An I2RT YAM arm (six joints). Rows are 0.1 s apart.
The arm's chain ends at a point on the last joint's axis. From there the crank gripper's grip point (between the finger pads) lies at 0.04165 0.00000 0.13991 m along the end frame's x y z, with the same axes.
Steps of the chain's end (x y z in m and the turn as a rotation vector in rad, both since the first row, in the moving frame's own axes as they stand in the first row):
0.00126, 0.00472, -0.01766, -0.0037, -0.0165, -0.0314
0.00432, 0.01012, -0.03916, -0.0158, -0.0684, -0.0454
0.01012, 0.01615, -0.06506, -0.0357, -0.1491, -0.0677
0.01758, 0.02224, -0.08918, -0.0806, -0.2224, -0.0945
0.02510, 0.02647, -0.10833, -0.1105, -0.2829, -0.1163
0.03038, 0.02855, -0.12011, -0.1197, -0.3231, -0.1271
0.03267, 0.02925, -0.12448, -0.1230, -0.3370, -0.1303
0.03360, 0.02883, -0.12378, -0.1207, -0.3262, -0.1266
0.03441, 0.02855, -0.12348, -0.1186, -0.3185, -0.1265
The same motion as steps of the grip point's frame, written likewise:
-0.00107, 0.00397, -0.01699, -0.0037, -0.0165, -0.0314
-0.00533, 0.01068, -0.03664, -0.0158, -0.0684, -0.0454
-0.01103, 0.01913, -0.06047, -0.0357, -0.1491, -0.0677
-0.01388, 0.03134, -0.08375, -0.0806, -0.2224, -0.0945
-0.01483, 0.03983, -0.10288, -0.1105, -0.2829, -0.1163
-0.01525, 0.04338, -0.11485, -0.1197, -0.3231, -0.1271
-0.01492, 0.04464, -0.11935, -0.1230, -0.3370, -0.1303
-0.01247, 0.04385, -0.11855, -0.1207, -0.3262, -0.1266
-0.01056, 0.04319, -0.11819, -0.1186, -0.3185, -0.1265

